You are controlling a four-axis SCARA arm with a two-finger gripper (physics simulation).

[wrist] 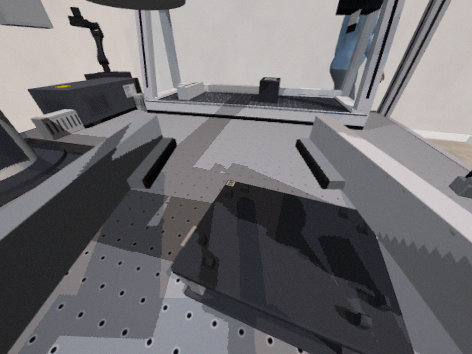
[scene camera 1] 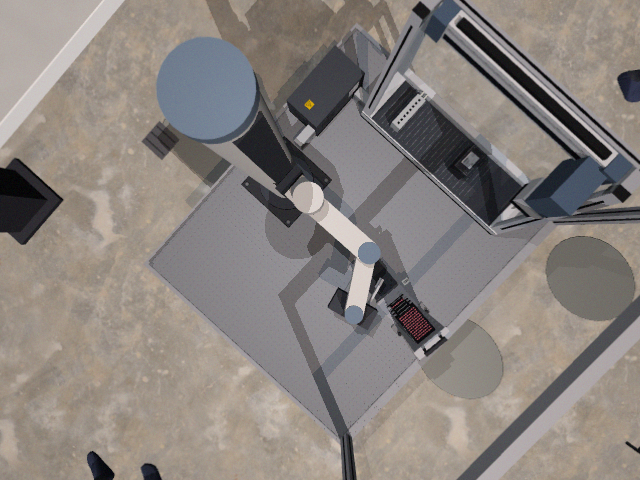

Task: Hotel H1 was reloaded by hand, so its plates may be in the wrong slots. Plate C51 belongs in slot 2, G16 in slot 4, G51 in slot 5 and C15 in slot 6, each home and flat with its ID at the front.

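Places are measured from the arm's base along level axes (x ahead, y left, z up), in centimetres.
Where they show: gripper, fingertip midpoint: (wrist: 236,130).
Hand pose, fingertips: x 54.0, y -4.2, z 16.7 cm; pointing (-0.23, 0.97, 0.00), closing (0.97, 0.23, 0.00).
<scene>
Each offset is from my fingertips to the top centre of the thing. "*": to the spot under its first point. Level surfaces: height alone.
My gripper (wrist: 236,130) stands with its two fingers apart and the space between the pads empty. In scene camera 1 the forearm hides most of it. A dark square-topped stand (wrist: 280,250) (scene camera 1: 386,281) with small pegs near its corners lies below and between the fingers. It may be hotel H1, but no label is readable. A pale piece @[* dy -5.3, dx -2.4, dz -12.8 cm] (wrist: 196,286) shows under its near left corner; I cannot tell whether it is a plate. Plates C51, G16, G51 and C15 cannot be made out, and the slots are hidden.
A rack of red items @[dy -2.8, dx +22.0, dz +13.0 cm] (scene camera 1: 413,321) stands beside the dark stand. Another dark block (scene camera 1: 338,301) lies partly under the arm's end. A dark box with a yellow label (scene camera 1: 325,88) (wrist: 100,100) and a framed gantry deck @[dz -10.5 cm] (scene camera 1: 439,149) (wrist: 225,102) stand farther off.
</scene>
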